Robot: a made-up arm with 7 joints.
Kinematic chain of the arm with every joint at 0, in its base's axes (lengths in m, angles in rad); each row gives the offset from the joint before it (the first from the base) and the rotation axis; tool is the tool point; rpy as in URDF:
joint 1: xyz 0 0 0.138 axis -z
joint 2: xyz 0 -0.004 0.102 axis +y
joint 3: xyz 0 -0.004 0.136 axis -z
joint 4: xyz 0 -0.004 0.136 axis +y
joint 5: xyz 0 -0.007 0.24 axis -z
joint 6: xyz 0 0 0.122 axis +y
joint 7: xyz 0 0 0.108 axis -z
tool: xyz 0 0 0 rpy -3.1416 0 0
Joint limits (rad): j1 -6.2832..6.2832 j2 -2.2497..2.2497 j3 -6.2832..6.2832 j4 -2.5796..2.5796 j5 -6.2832..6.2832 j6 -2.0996..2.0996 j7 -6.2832..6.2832
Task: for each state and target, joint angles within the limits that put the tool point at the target. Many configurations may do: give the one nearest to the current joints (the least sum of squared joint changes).
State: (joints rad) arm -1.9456 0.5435 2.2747 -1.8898 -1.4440 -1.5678 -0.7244
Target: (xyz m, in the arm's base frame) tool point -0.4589 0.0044 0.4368
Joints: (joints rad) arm -2.1749 0.5472 2.1746 -1.4798 -1.5558 -1.3383 -0.7244
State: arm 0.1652 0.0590 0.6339 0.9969 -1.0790 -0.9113 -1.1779
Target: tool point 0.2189 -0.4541 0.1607
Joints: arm 0.4922 0.8049 0.5206 1.7116 -1.1861 -0.7823 -1.1779
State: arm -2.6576 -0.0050 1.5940 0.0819 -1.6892 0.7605 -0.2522
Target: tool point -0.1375 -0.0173 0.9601
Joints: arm -2.8127 0.1356 1.5760 -0.1383 -1.7086 0.3500 -0.2522
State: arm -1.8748 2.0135 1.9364 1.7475 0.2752 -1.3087 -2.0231
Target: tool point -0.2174 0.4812 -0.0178
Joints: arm -2.6257 2.2497 1.8455 1.2263 0.2684 -1.5259 -2.0231
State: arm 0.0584 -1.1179 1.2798 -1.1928 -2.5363 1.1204 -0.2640
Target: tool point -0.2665 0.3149 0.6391
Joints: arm -0.1143 -0.7757 1.7329 -0.9407 -2.4012 1.2384 -0.2640
